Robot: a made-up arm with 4 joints.
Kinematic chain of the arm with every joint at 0, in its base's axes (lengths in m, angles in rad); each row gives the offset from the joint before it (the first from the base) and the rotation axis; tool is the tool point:
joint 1: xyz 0 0 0.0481 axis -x
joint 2: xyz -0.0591 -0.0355 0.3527 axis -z
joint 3: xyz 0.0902 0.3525 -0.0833 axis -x
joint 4: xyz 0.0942 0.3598 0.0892 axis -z
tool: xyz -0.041 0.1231 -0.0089
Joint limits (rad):
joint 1: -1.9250..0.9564
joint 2: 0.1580..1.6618
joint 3: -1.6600..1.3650
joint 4: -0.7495..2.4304
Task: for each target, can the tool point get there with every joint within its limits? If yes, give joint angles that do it. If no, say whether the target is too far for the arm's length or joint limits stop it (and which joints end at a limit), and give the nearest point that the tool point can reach.
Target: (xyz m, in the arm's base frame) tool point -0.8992 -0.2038 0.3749
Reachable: no: joint limits stop it (at a limit: joint 2, joint 3, joint 4) | nearest point 0.0475 -0.3743 0.6482 | short by 1.000 m
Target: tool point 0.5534 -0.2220 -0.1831
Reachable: yes | joints -0.5682 1.5299 1.1371 1.4344
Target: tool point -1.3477 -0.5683 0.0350
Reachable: no: too far | nearest point 0.0475 -0.7071 0.0318 | short by 1.402 m
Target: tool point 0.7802 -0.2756 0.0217
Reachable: yes | joints -1.5545 1.4235 0.1566 -0.2100
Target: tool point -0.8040 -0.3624 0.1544
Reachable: no: joint limits stop it (at a limit: joint 2, joint 3, joint 4) | nearest point 0.0475 -0.6787 0.2472 | short by 0.913 m
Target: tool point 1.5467 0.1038 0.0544
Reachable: no: too far | nearest point 0.8062 0.1680 0.1506 | short by 0.750 m
